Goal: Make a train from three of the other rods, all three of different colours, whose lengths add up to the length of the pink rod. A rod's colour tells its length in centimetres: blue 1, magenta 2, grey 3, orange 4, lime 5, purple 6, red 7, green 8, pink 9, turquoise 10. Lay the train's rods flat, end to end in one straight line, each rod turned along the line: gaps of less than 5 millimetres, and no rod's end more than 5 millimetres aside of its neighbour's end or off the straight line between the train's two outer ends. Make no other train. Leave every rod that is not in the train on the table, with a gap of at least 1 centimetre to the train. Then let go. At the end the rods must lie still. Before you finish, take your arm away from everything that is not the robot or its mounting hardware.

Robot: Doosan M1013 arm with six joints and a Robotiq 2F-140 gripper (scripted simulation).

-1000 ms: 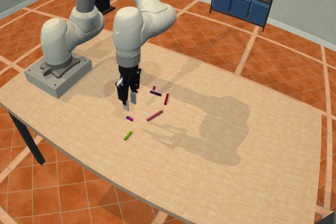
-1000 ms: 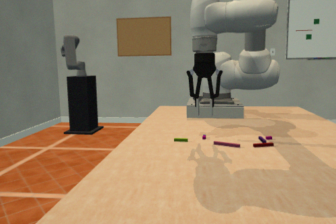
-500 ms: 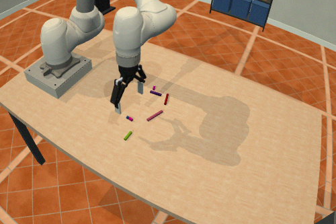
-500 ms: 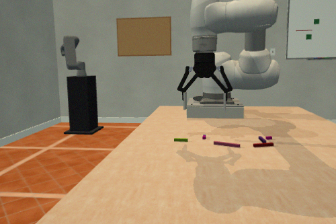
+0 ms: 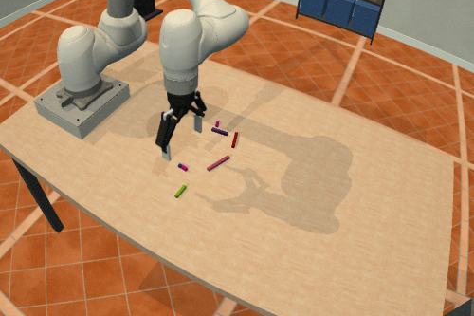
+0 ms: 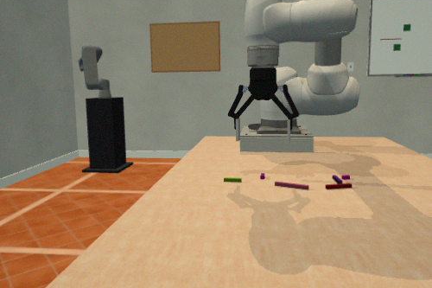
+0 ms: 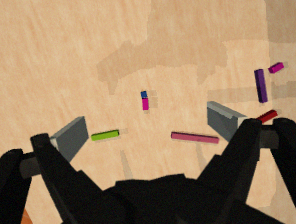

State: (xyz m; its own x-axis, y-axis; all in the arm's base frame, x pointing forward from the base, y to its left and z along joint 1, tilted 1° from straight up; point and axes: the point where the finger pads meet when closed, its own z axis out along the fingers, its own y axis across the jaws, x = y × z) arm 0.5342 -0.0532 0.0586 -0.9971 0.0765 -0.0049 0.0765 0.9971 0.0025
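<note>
The purple rod lies 210 mm to the left of my hand, 120 mm below it and 10 mm ahead of it. Also, from my hand: pink rod 120 mm below, 80 mm to the left, 80 mm ahead; lime rod 120 mm below, 80 mm to the right, 40 mm ahead; blue rod 120 mm below, 20 mm behind.
</note>
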